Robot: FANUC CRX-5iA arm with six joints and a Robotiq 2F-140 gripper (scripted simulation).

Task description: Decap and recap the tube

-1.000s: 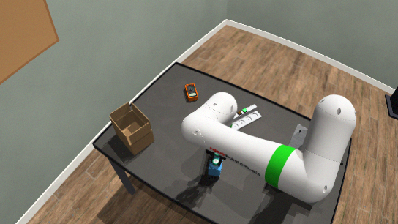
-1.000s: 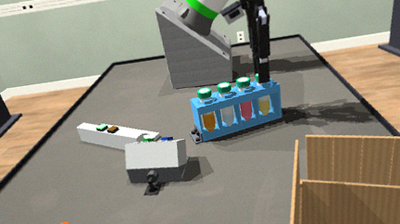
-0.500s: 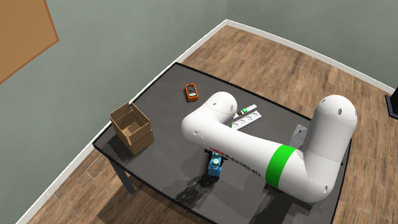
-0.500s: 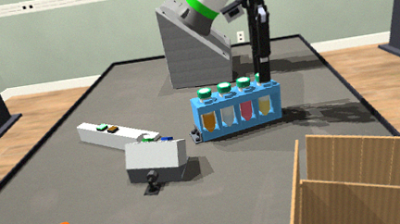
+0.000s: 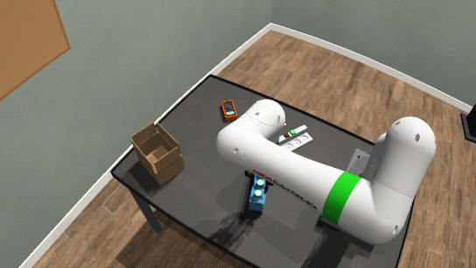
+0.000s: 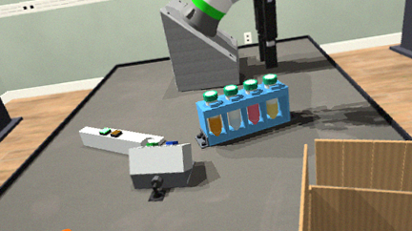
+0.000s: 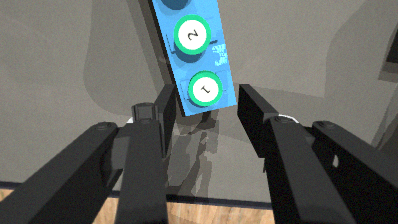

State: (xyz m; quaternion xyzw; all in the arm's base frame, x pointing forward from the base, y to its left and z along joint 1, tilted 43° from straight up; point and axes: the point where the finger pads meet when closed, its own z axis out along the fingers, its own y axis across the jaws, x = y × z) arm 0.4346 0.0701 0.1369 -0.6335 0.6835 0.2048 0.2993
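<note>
The cap 3 is 100 mm to the right of my hand, 70 mm below it and 20 mm ahead of it. From my hand the other things lie so: cap 2 (70 mm below, 50 mm to the right, 10 mm ahead); cap 1 (70 mm below); cap 4 (150 mm to the right, 70 mm below, 30 mm ahead).
</note>
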